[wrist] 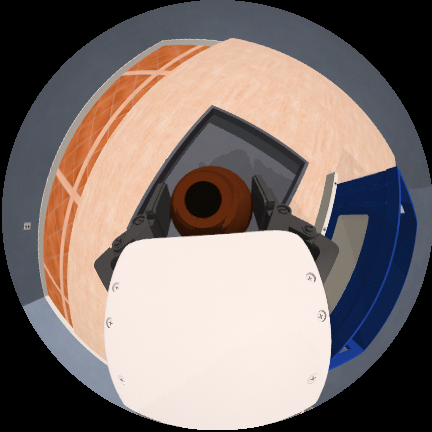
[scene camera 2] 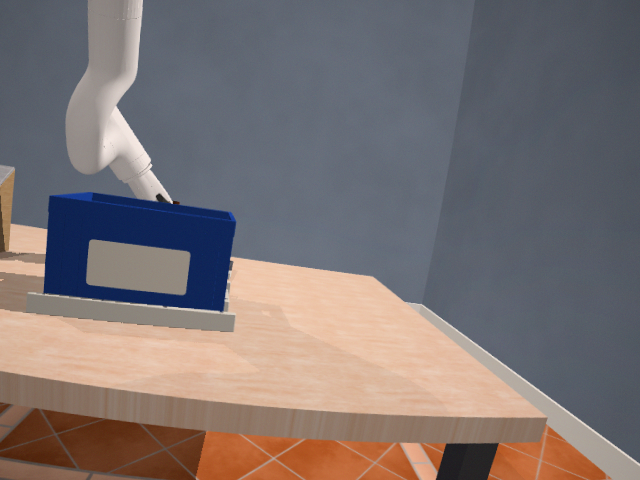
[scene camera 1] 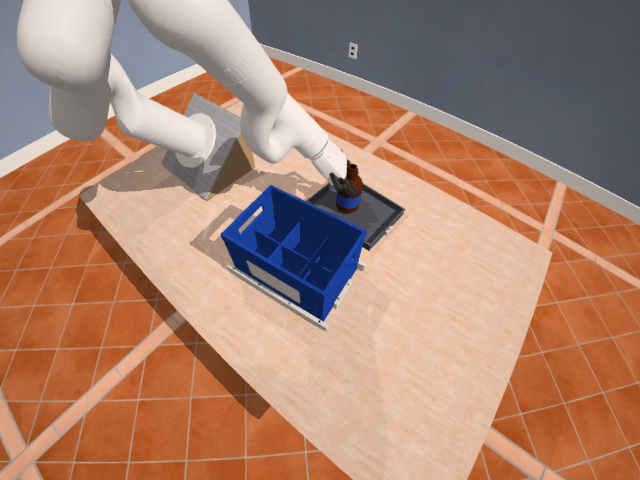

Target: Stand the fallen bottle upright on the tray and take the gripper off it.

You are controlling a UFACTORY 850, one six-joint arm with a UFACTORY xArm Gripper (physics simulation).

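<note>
The brown bottle (scene camera 1: 348,200) (wrist: 235,205) with a blue label stands upright, its base at the tray (scene camera 1: 374,212) (wrist: 225,137); whether it rests on the tray floor or hangs just above it I cannot tell. In scene camera 2 the blue crate hides the tray and nearly all of the bottle; a bit of its brown top (scene camera 2: 176,202) shows. My gripper (scene camera 1: 350,181) (wrist: 209,191) is shut on the bottle, one dark finger on each side of its body below the neck. It comes in on a slant from the arm's side.
A blue crate (scene camera 1: 312,302) (scene camera 2: 206,268) (wrist: 375,200) with divided compartments stands close beside the tray, between light rails (scene camera 1: 279,298) (scene camera 2: 129,311) (wrist: 328,200). The arm's grey wedge-shaped base (scene camera 1: 222,136) stands at the back left of the wooden table (scene camera 1: 439,310) (scene camera 2: 336,356).
</note>
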